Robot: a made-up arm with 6 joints.
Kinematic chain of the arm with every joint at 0, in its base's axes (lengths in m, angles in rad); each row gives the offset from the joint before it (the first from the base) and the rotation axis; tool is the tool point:
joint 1: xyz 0 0 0.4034 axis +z
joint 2: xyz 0 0 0 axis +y
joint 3: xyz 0 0 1.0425 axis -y
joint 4: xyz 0 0 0 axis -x
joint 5: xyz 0.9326 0 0 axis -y
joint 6: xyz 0 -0.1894 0 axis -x
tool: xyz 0 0 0
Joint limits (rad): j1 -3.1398..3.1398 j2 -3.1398..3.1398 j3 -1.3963..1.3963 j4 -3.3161..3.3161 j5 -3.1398..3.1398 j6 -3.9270..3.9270
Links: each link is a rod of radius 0.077 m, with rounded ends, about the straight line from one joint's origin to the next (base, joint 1, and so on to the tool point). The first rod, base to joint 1, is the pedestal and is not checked.
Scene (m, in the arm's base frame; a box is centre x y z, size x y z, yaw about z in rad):
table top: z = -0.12
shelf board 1: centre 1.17 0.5 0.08 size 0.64 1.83 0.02 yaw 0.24
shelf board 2: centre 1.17 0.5 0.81 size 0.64 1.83 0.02 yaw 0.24
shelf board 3: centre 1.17 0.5 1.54 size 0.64 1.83 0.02 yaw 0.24
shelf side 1: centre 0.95 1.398 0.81 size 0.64 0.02 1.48 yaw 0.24
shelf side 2: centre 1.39 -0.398 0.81 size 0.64 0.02 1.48 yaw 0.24
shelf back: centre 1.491 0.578 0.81 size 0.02 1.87 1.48 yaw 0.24
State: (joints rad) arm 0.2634 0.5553 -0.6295 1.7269 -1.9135 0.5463
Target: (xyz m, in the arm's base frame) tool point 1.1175 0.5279 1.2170
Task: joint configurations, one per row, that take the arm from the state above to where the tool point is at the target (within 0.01 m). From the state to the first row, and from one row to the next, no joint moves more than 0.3 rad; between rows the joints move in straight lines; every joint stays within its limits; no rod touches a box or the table.
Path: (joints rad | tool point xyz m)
1: 0.2686 0.4416 -0.8617 1.7347 -1.9135 0.5463 | 0.8328 0.2613 0.4959
2: 0.2738 0.3279 -1.0940 1.7426 -1.9135 0.5463 | 0.6253 0.2093 0.4958
3: 0.3710 0.1265 -0.9534 1.7604 -1.9135 0.5463 | 0.6722 0.2998 0.7028
4: 0.4683 -0.0749 -0.8128 1.7783 -1.9135 0.5463 | 0.6398 0.3673 0.9527
5: 0.5656 -0.2763 -0.6723 1.7961 -1.9135 0.5463 | 0.5238 0.3826 1.2170
6: 0.4911 0.0090 -0.3853 1.7647 -1.9135 0.5463 | 0.8133 0.4763 1.2592
7: 0.4165 0.2943 -0.0983 1.7333 -1.9135 0.5463 | 1.1175 0.5279 1.2170

